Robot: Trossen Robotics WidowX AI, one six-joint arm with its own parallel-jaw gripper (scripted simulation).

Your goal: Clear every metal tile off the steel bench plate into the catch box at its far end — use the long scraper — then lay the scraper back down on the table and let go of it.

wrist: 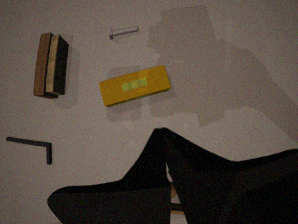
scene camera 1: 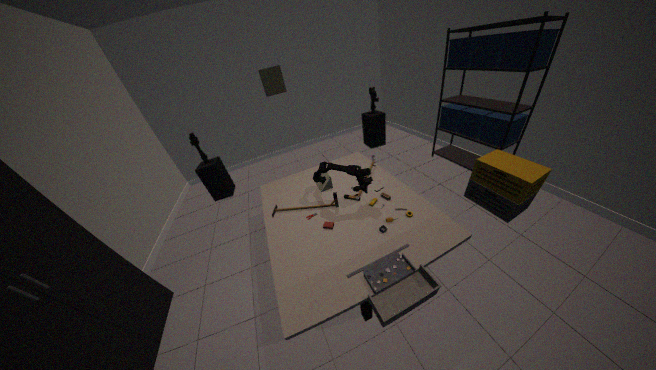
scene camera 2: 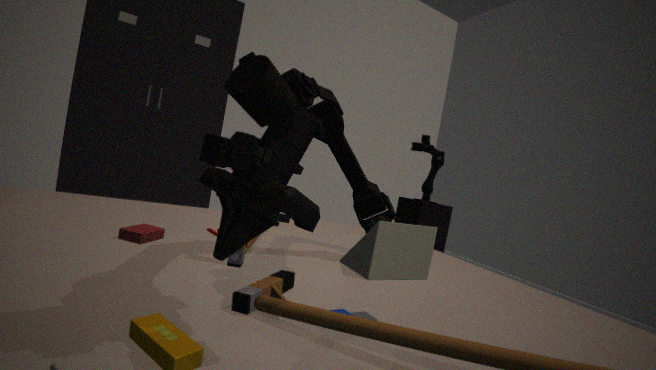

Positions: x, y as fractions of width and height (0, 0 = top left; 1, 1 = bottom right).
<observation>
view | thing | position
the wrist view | my gripper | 0.54, 0.60
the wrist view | yellow block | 0.44, 0.39
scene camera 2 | my gripper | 0.33, 0.70
</observation>
